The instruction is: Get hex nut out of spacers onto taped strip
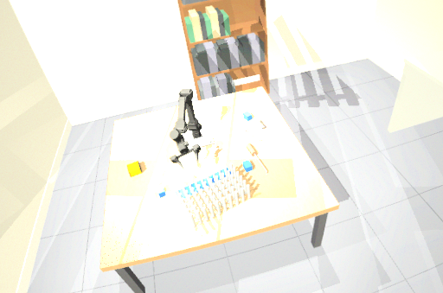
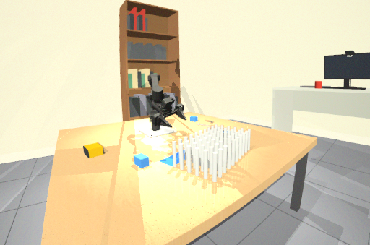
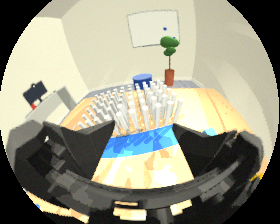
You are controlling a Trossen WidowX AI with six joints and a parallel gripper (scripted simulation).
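My gripper tip is 42 cm to the right of the brown stick-like tool and 14 cm above it. Also, from my gripper tip: blue taped strip: 3 cm ahead, 5 cm to the left, 15 cm below; then thin grey tool: 26 cm behind, 48 cm to the left, 15 cm below.
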